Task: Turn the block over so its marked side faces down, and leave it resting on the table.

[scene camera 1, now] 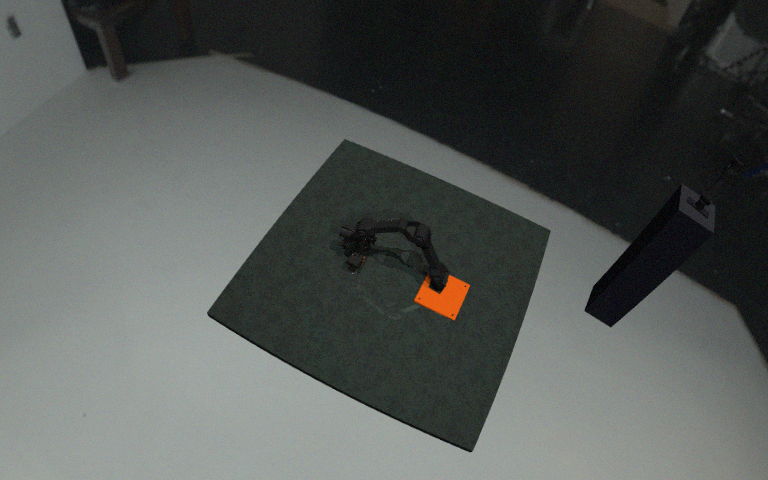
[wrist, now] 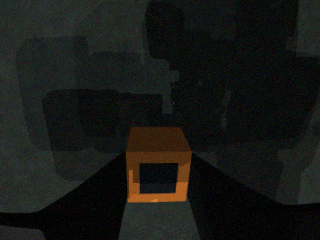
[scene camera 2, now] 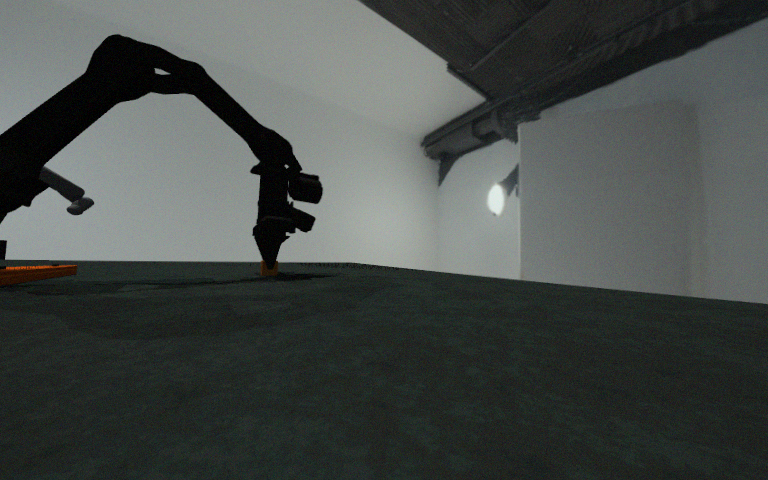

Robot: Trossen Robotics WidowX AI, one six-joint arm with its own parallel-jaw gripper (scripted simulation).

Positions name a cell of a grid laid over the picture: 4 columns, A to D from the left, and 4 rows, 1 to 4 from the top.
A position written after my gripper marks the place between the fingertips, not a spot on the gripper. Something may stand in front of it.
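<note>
My gripper (scene camera 2: B3), (wrist: B3), in sight. A block (wrist: B3), in sight.
</note>
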